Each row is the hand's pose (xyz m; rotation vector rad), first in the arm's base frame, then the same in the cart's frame.
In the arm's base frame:
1: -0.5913 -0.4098 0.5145 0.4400 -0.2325 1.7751
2: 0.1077 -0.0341 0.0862 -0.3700 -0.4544 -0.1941
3: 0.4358 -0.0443 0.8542 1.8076 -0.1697 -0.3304
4: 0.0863 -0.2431 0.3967 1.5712 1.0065 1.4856
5: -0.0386 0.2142 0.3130 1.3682 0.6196 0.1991
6: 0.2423 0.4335 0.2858 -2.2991 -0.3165 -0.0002
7: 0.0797 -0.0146 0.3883 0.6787 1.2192 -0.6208
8: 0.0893 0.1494 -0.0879 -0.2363 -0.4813 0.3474
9: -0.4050 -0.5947 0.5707 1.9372 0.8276 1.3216
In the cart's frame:
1: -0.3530 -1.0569 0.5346 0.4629 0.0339 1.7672
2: 0.2537 -0.7439 -0.0546 -0.5364 -0.3221 -0.0929
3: 0.6956 -0.6181 0.6429 1.6109 -0.0539 -0.4203
4: 0.2899 -0.8982 0.2852 1.5755 1.2201 1.2801
5: 0.1323 -0.4641 0.1492 1.2201 0.7744 0.0656
6: 0.3951 -0.2467 0.0424 -2.4405 -0.2835 0.2314
7: 0.2714 -0.6745 0.2409 0.4751 1.3052 -0.7492
8: 0.2002 -0.5926 -0.2510 -0.3599 -0.3016 0.4368
9: -0.1518 -1.2258 0.5898 1.9193 1.0185 1.0924

